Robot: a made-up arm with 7 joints.
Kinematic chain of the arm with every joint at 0, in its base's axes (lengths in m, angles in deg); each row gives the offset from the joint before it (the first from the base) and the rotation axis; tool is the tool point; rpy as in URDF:
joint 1: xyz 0 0 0.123 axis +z
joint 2: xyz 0 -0.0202 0.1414 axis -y
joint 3: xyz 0 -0.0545 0.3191 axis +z
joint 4: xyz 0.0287 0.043 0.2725 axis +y
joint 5: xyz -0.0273 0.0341 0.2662 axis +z
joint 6: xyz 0 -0.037 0.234 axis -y
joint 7: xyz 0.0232 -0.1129 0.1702 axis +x
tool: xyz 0 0 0 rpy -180 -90 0
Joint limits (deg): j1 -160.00..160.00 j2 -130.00..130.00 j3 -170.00..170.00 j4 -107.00..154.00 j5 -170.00..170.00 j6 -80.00..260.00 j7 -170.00..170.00
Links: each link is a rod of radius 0.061 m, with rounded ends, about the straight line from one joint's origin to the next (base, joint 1, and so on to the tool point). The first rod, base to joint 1, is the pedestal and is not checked.
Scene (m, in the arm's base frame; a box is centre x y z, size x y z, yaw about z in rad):
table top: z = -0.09
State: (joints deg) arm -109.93 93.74 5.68 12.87 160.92 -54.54 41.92
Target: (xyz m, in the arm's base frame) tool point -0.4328 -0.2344 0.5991
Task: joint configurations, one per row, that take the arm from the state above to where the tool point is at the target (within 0.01 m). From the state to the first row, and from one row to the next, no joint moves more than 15 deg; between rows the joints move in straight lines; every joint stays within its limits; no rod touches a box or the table.
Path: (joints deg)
1: -113.81 84.36 1.67 27.22 156.43 -50.74 41.92
2: -117.69 74.97 -2.35 41.57 151.94 -46.93 41.92
3: -121.56 65.59 -6.36 55.92 147.45 -43.13 41.92
4: -125.44 56.20 -10.37 70.27 142.95 -39.32 41.92
5: -129.32 46.82 -14.38 84.62 138.46 -35.52 41.92
6: -133.20 37.43 -18.40 98.97 133.97 -31.72 41.92
7: -137.07 28.05 -22.41 113.33 129.48 -27.91 41.92
8: -140.95 18.66 -26.42 127.68 124.99 -24.11 41.92

